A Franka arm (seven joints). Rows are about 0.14 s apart.
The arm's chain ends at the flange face. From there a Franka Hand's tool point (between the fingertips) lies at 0.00 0.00 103.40 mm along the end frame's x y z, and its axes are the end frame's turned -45 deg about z.
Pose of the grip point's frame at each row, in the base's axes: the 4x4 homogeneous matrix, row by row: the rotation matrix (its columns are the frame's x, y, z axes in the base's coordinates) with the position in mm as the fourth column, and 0 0 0 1 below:
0.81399, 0.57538, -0.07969, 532.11; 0.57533, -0.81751, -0.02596, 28.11; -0.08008, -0.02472, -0.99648, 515.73; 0, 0, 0, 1
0.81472, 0.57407, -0.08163, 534.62; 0.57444, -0.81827, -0.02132, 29.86; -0.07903, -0.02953, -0.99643, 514.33; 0, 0, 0, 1
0.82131, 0.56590, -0.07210, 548.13; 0.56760, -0.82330, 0.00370, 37.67; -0.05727, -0.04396, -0.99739, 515.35; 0, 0, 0, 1
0.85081, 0.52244, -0.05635, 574.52; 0.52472, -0.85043, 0.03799, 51.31; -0.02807, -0.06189, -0.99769, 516.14; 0, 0, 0, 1
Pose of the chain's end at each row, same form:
0.98243, -0.16872, -0.07969, 540.35; -0.17125, -0.98489, -0.02596, 30.79; -0.07410, 0.03915, -0.99648, 618.77; 0, 0, 0, 1
0.98202, -0.17017, -0.08163, 543.06; -0.17241, -0.98479, -0.02132, 32.06; -0.07676, 0.03500, -0.99643, 617.36; 0, 0, 0, 1
0.98091, -0.18060, -0.07210, 555.59; -0.18081, -0.98351, 0.00370, 37.29; -0.07158, 0.00941, -0.99739, 618.48; 0, 0, 0, 1
0.97103, -0.23219, -0.05635, 580.35; -0.23031, -0.97238, 0.03799, 47.38; -0.06361, -0.02391, -0.99769, 619.30; 0, 0, 0, 1

